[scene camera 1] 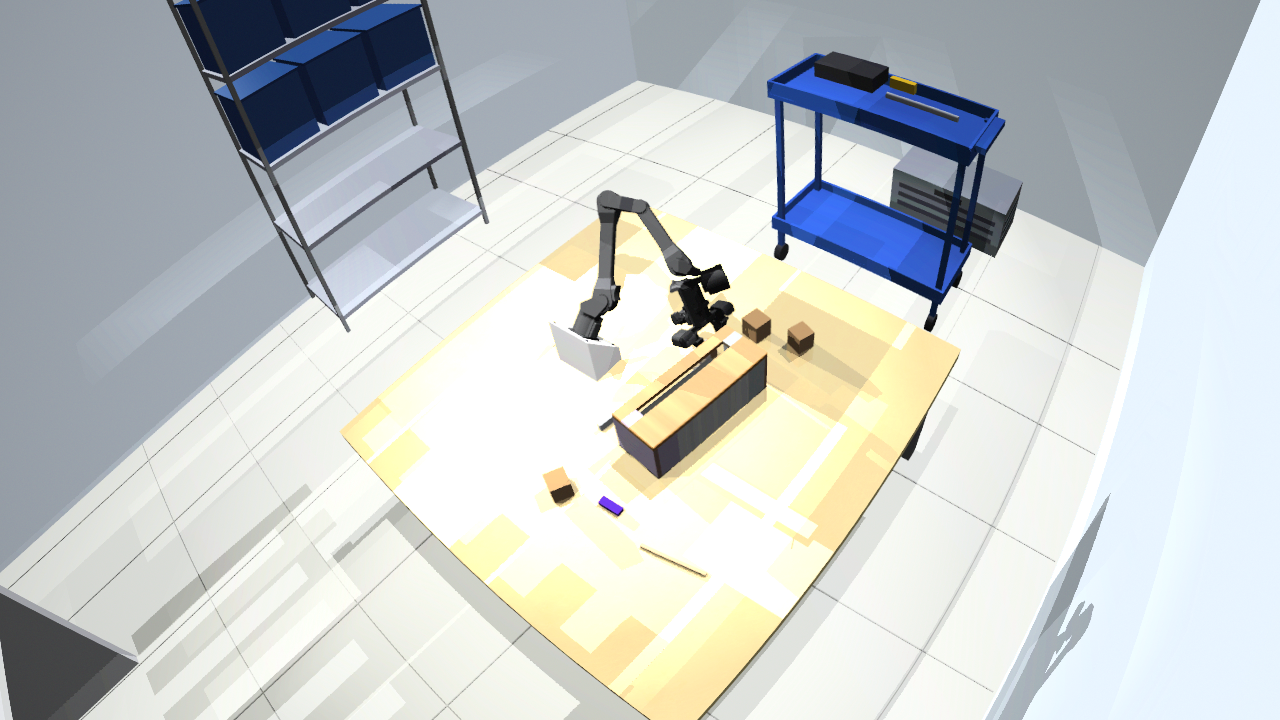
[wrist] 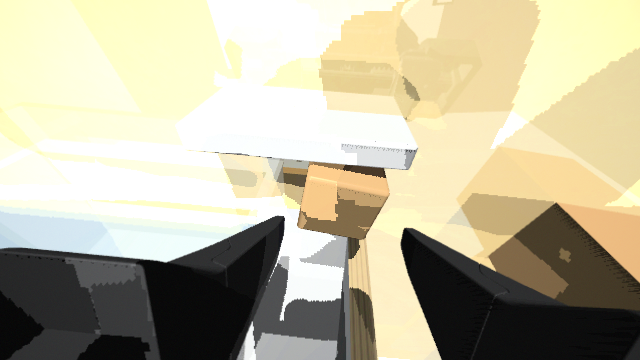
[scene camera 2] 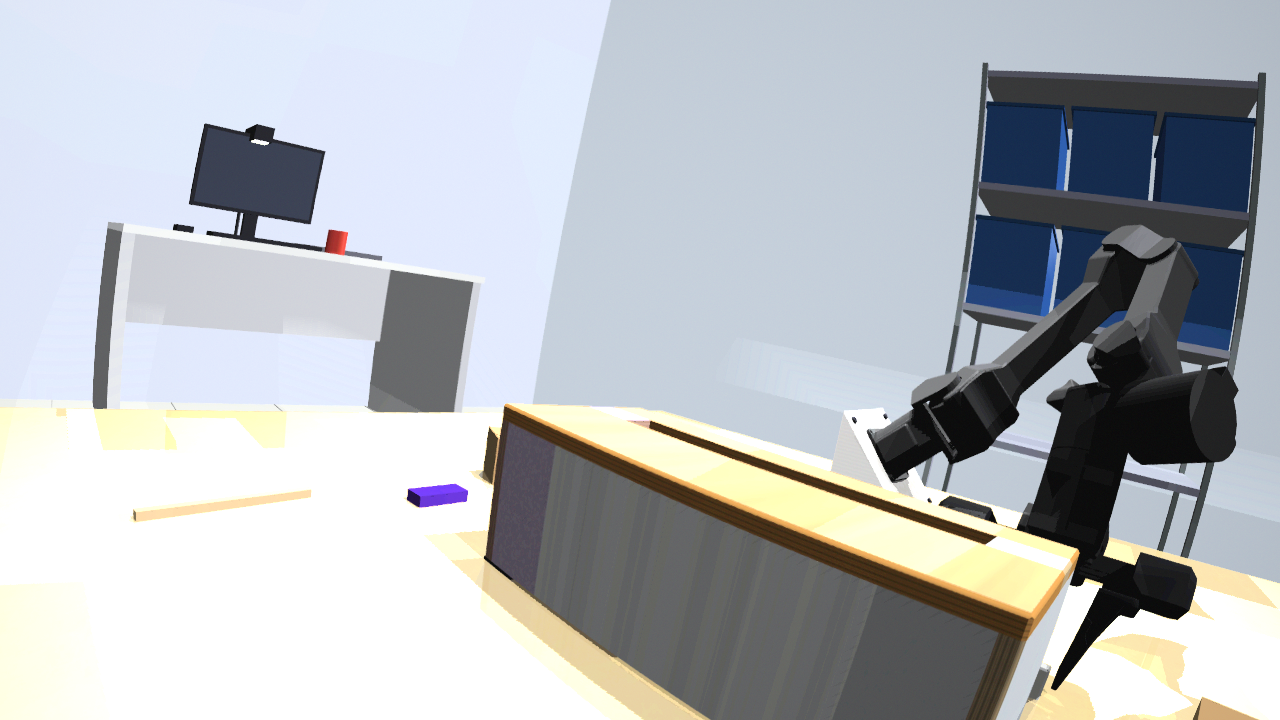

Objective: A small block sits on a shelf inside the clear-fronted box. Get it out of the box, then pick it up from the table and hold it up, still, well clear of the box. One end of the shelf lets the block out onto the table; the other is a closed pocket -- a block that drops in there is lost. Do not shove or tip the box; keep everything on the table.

Labels:
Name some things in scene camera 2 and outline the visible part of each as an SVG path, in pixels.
My gripper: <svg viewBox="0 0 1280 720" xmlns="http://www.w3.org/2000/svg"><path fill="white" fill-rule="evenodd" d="M938 504L938 506L1008 528L1006 525L998 524L992 508L986 505L977 504L973 501L970 502L955 496L948 496ZM1069 447L1056 448L1050 451L1034 504L1027 504L1017 528L1009 527L1016 531L1018 530L1078 549L1079 557L1070 586L1082 586L1085 579L1103 584L1102 588L1099 587L1086 617L1084 617L1073 642L1059 665L1051 689L1054 691L1061 686L1092 643L1096 641L1119 616L1130 619L1134 618L1141 609L1178 621L1189 612L1197 586L1197 577L1192 570L1193 568L1181 563L1140 552L1135 565L1103 556L1109 541L1109 521L1123 472L1120 466L1102 455Z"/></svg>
A long wooden box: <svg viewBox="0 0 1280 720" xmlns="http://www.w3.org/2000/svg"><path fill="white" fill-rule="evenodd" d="M504 405L484 560L492 564L495 569L509 578L509 580L514 579L531 594L538 597L541 602L555 610L560 616L571 622L574 627L587 634L617 658L625 661L627 665L635 668L636 671L645 675L653 683L660 685L668 693L682 700L683 703L705 715L708 719L1020 720L1028 698L1038 700L1041 696L1051 671L1051 666L1044 663L1043 659L1070 586L1079 557L1078 549L997 525L974 516L971 517L968 514L927 503L926 501L905 496L892 490L879 488L873 484L805 464L801 461L787 458L741 441L738 442L641 408L512 403Z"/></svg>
A thin stick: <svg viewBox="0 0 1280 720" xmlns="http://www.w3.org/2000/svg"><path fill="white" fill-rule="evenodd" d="M312 489L309 487L298 487L272 492L140 507L133 509L133 518L136 522L250 507L253 505L257 506L260 504L271 504L287 500L291 501L294 499L306 499L311 497Z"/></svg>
A purple piece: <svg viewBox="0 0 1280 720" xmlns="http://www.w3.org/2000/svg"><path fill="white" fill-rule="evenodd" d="M469 490L456 483L431 487L414 487L407 489L407 500L419 508L468 502Z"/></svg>

